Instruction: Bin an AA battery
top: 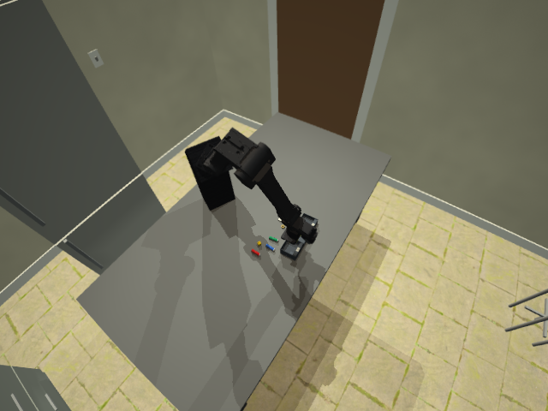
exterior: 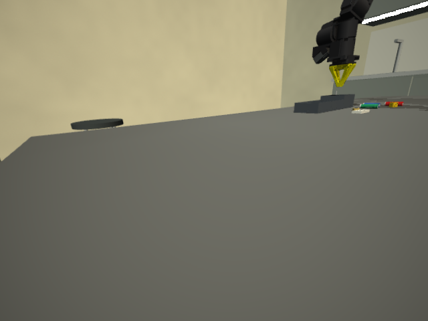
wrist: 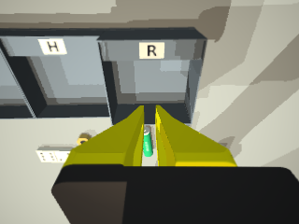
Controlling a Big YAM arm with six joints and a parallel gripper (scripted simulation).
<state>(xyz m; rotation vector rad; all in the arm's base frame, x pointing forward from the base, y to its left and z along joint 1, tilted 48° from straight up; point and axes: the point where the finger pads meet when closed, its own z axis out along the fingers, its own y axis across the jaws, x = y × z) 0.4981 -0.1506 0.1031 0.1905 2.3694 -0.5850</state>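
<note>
The dark bin lies 80 mm to the left of my hand, 60 mm below it and 30 mm ahead of it. From my hand the other things lie so: blue battery (100 mm behind, 80 mm below, 10 mm to the right); then brass nut (120 mm to the left, 80 mm below, 60 mm behind); then green battery (100 mm behind, 80 mm below, 40 mm to the left).
</note>
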